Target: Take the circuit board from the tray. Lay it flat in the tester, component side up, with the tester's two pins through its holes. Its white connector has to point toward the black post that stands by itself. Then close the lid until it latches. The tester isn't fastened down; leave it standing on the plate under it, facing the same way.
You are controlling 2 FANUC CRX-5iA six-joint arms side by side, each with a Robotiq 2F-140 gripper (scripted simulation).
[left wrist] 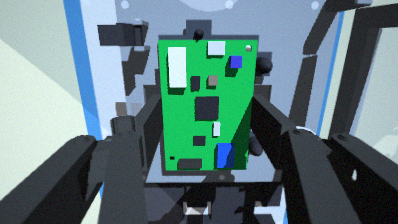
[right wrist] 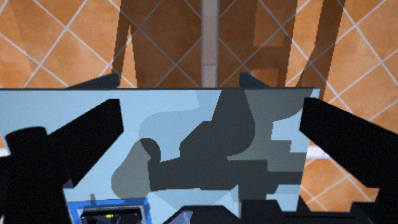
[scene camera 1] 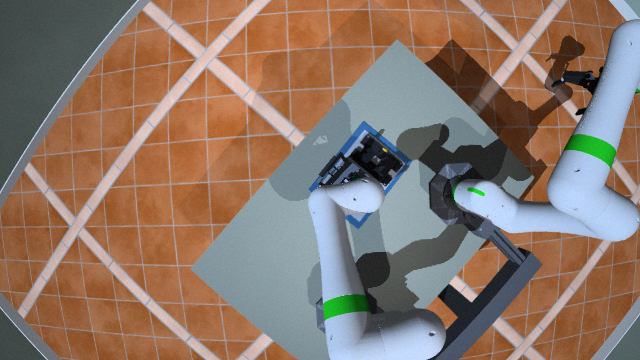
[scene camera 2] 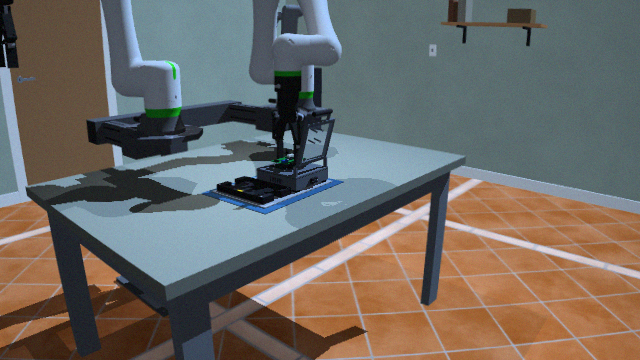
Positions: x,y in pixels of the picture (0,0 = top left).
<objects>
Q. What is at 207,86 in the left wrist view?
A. A green circuit board.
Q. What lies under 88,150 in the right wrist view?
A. My right gripper.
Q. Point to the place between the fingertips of my left gripper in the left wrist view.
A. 206,109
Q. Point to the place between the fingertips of my left gripper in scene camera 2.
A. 288,161
</objects>
